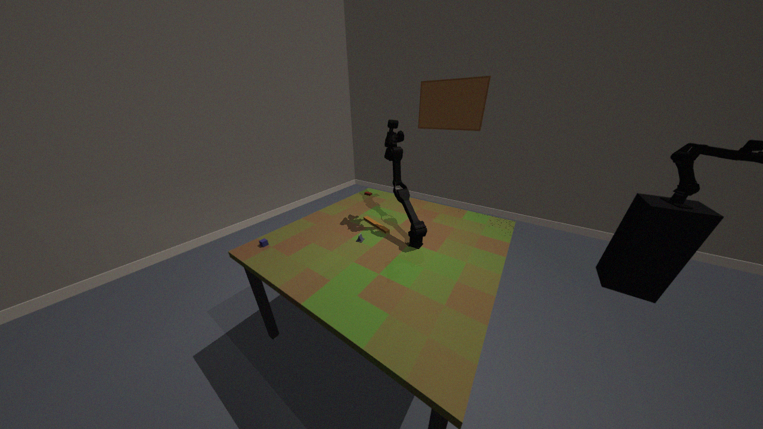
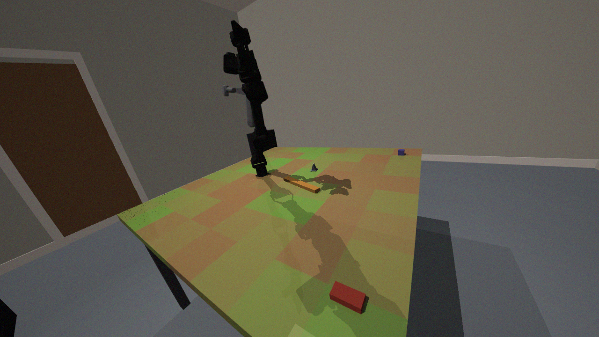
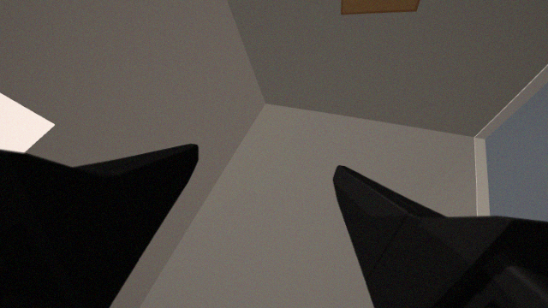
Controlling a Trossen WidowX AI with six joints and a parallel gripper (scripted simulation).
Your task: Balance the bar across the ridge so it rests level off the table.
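My gripper tip is 5 cm past the orange bar, 26 cm to the right of it and 60 cm above it. From my gripper tip the other things lie so: red block: 35 cm ahead, 18 cm to the right, 60 cm below; then blue cube: 35 cm ahead, 82 cm to the left, 59 cm below.
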